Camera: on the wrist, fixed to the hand. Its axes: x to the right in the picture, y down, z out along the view.
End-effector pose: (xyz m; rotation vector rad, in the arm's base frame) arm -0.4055 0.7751 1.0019 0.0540 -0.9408 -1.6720
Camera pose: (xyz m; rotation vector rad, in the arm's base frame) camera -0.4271 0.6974 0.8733 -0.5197 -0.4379 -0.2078
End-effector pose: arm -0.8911 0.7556 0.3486 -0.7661 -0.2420 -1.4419
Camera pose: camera -1.0108 0.6756 0.3005 -0.6291 0.5205 0.0283
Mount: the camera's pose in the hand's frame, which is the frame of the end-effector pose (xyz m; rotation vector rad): 0.0174 -0.0929 -0.1188 -0.1240 0.1554 1.6043
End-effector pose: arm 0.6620 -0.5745 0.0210 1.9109 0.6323 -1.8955
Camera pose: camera 0.7087 -0.4304 0.0108 1.5237 -0.6438 -0.6198
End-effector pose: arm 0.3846 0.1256 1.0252 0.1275 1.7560 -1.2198
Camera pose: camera 0.2481 0.1640 1.0793 1.2773 1.1861 0.0963
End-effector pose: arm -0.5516 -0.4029 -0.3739 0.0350 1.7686 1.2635
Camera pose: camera -0.6002 -0.5244 -0.4509 -1.3771 -1.4539 -2.1620
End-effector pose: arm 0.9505 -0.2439 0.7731 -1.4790 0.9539 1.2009
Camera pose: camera 1.0688 -0.3388 0.7801 0.5968 -2.1314 -1.9965
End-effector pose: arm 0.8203 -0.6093 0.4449 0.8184 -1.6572 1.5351
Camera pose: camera 0.8991 -0.4988 0.5129 0.8893 1.9924 -1.9248
